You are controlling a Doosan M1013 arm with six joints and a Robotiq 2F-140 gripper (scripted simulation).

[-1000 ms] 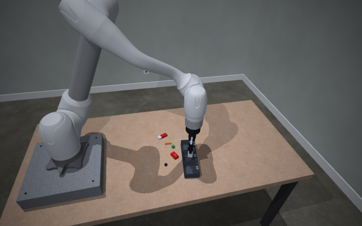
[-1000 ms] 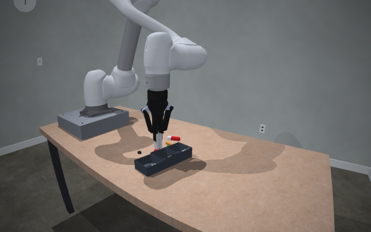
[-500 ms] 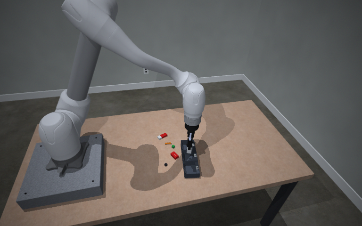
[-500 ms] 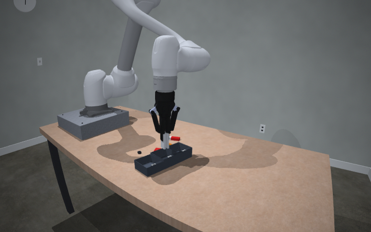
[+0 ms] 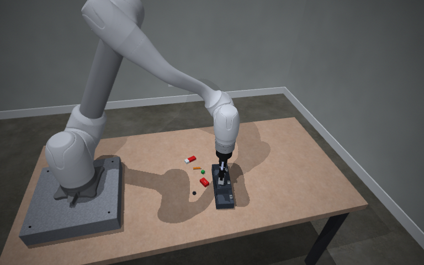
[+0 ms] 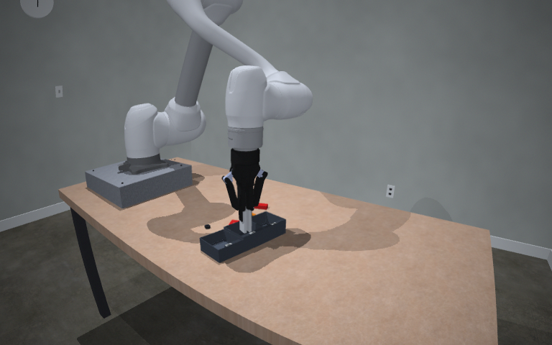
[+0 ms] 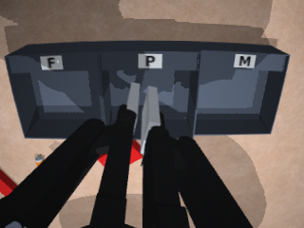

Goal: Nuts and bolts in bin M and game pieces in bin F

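Now: hand 40 mm above the dark three-compartment bin, 10 mm to the left of it and 10 mm short of it. Round my hand: black nut: 140 mm behind, 60 mm below, 40 mm to the right; then red block: 90 mm behind, 60 mm below, 30 mm to the left; then green die: 100 mm to the left, 90 mm behind, 60 mm below.
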